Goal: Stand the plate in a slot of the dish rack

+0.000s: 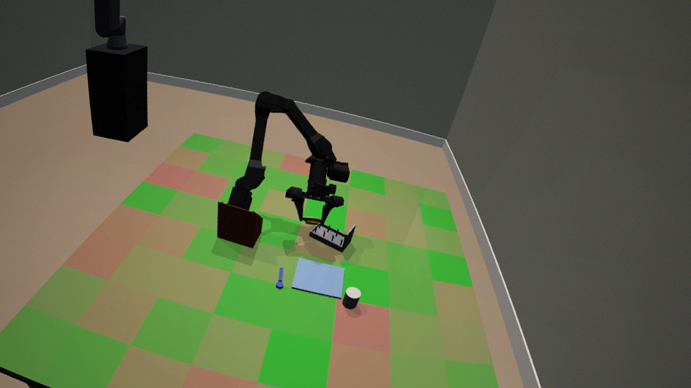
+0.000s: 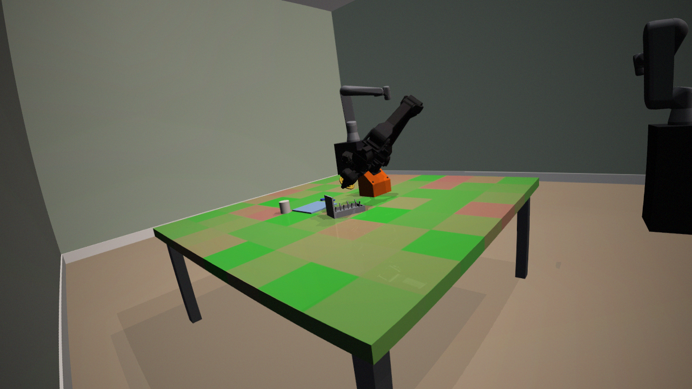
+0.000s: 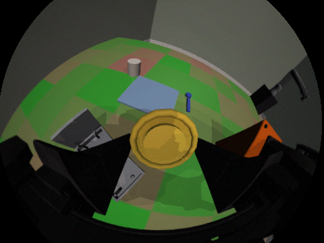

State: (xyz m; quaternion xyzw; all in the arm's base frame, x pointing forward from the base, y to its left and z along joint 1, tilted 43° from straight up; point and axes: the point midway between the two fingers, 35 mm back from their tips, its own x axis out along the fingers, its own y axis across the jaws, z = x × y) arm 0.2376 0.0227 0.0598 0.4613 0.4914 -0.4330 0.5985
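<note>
Now: the grey dish rack 80 mm ahead of my gripper tip, 50 mm to the left of it and 70 mm below it. From my gripper tip the other things lie so: yellow plate 10 mm to the left, 10 mm above; then small blue spoon 60 mm behind, 190 mm to the right, 90 mm below; then light blue mat 50 mm ahead, 150 mm to the right, 90 mm below.
</note>
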